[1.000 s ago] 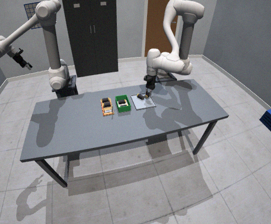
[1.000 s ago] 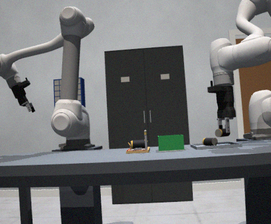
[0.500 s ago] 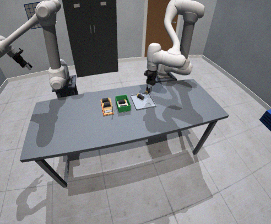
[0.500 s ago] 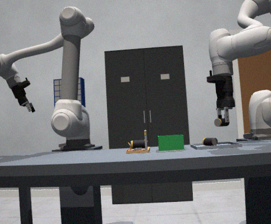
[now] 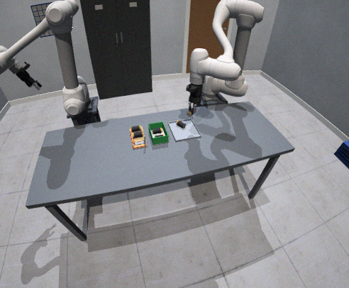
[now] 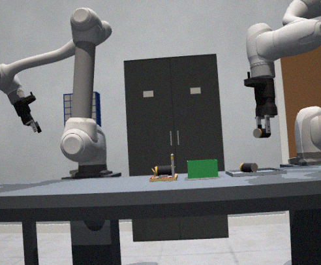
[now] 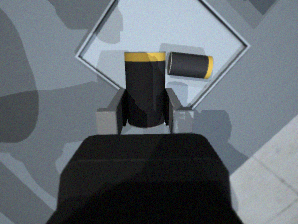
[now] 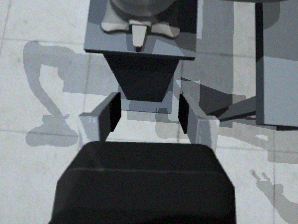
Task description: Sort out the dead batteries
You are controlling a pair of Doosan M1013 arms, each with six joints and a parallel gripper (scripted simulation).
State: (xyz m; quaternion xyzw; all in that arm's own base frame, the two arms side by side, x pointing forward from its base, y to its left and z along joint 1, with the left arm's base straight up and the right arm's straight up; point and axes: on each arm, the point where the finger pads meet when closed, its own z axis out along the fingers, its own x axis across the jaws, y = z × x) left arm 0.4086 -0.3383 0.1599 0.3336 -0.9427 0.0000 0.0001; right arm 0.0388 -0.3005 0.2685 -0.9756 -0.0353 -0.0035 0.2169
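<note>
Right now my left hand is 23 cm to the left of the green recycling box, 14 cm above it and 5 cm short of it. Round my left hand: shallow tray 16 cm below, 5 cm to the right, 1 cm ahead.
</note>
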